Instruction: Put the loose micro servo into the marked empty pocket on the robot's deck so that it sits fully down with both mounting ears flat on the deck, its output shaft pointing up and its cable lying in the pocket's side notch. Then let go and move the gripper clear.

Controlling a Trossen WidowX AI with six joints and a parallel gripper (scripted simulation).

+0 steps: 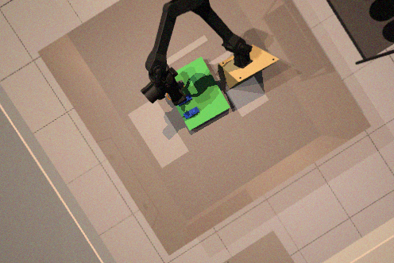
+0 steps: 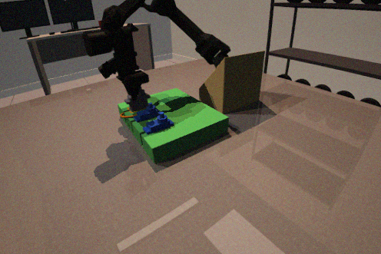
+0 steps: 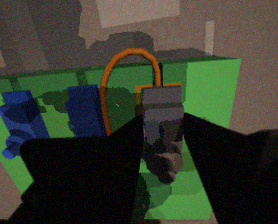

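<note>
My gripper tip is now 110 mm past the green deck, 90 mm to the right of it and 60 mm above it.
</note>
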